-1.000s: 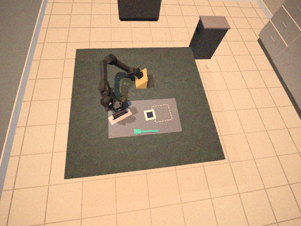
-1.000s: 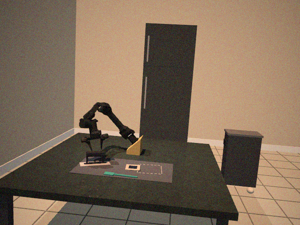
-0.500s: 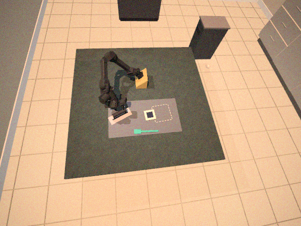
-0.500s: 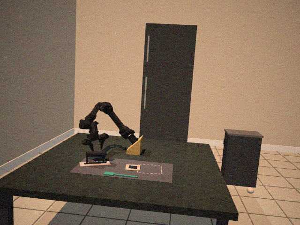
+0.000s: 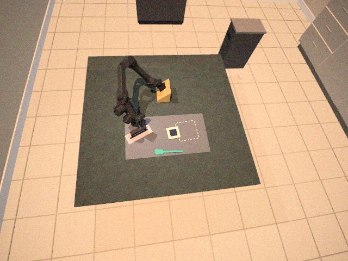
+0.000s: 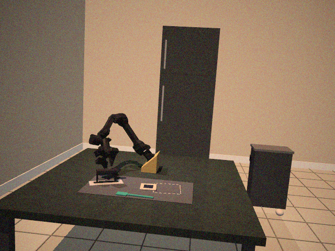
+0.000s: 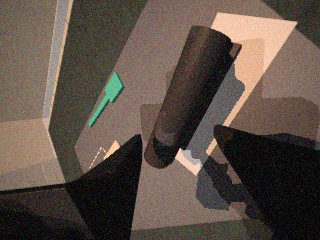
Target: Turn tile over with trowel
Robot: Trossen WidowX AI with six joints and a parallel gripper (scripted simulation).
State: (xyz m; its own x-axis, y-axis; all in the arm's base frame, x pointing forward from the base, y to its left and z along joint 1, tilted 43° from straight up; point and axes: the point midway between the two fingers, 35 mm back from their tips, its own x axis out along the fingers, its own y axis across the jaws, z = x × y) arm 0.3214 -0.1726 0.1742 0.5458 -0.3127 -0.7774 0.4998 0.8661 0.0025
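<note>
My gripper tip is 50 mm above the trowel, 10 mm to the right of it and 10 mm short of it. The rest, counted from my gripper tip: tile 260 mm to the left, 80 mm below, 50 mm ahead; then grey mat 200 mm to the left, 110 mm below, 60 mm ahead; then green flat tool 190 mm ahead, 170 mm to the left, 80 mm below.
</note>
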